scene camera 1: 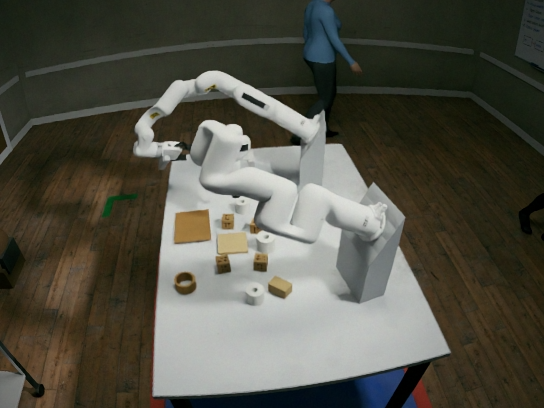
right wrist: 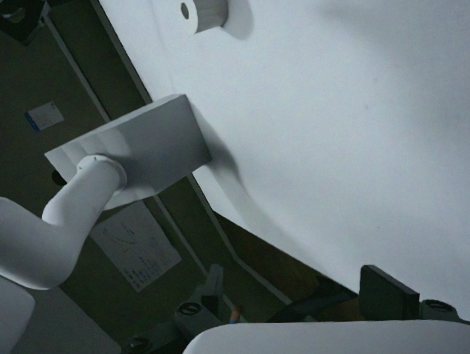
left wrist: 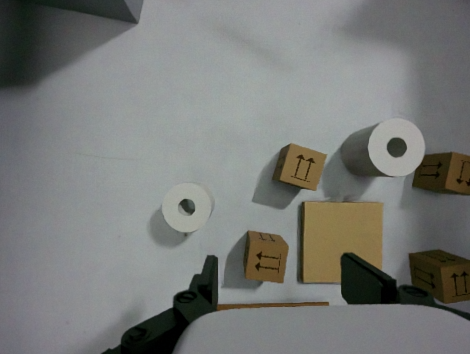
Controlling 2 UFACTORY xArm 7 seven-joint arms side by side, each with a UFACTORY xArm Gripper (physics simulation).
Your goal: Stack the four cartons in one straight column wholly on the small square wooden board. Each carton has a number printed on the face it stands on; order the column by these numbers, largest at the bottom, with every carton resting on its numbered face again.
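Where they show: left gripper, between the fingertips: (left wrist: 279, 275); right gripper, between the fingertips: (scene camera 1: 189, 152) (right wrist: 291, 288); left arm's base, origin of its link: (scene camera 1: 371, 223); right arm's base, origin of its link: (scene camera 1: 312, 133) (right wrist: 102, 175).
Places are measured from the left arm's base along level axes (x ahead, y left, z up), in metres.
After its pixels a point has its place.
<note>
Four brown cartons with arrows stand apart around the small square wooden board (scene camera 1: 232, 243) @[x 0.504, y -0.202, z -0.274 m] (left wrist: 342, 235) @[x 0.494, y -0.213, z -0.274 m]: one carton (scene camera 1: 228, 221) @[x 0.529, y -0.304, z -0.241 m] (left wrist: 266, 257) @[x 0.529, y -0.331, z -0.236 m], a second carton (scene camera 1: 255, 227) @[x 0.412, y -0.276, z -0.248 m] (left wrist: 301, 167) @[x 0.407, y -0.303, z -0.236 m], a third carton (scene camera 1: 260, 262) @[x 0.382, y -0.057, z -0.239 m] (left wrist: 442, 173) @[x 0.385, y -0.106, z -0.243 m] and a fourth carton (scene camera 1: 223, 264) @[x 0.522, y -0.041, z -0.239 m] (left wrist: 440, 276) @[x 0.523, y -0.093, z -0.238 m]. The board is bare. The numbered faces are hidden. My left gripper (left wrist: 279, 275) @[x 0.495, y -0.348, z -0.115 m] is open and empty, high above the table; its arm mostly hides it in scene camera 1. My right gripper (scene camera 1: 184, 151) @[x 0.749, y -0.644, z -0.092 m] (right wrist: 291, 288) @[x 0.749, y -0.644, z -0.092 m] is open and empty, raised over the table's far left part, away from the cartons.
White rolls (scene camera 1: 241, 205) @[x 0.482, y -0.414, z -0.236 m] (scene camera 1: 265, 242) @[x 0.366, y -0.157, z -0.226 m] (scene camera 1: 255, 294) @[x 0.392, y 0.113, z -0.231 m] stand near the cartons. A brown square mat (scene camera 1: 192, 226) @[x 0.694, y -0.308, z -0.276 m] lies left of the board. A brown ring (scene camera 1: 178, 288) @[x 0.684, y 0.075, z -0.262 m] and a tan block (scene camera 1: 280, 287) @[x 0.305, y 0.067, z -0.243 m] lie nearer the viewer. Grey arm mounts (scene camera 1: 367, 270) (right wrist: 160, 142) stand on the table.
</note>
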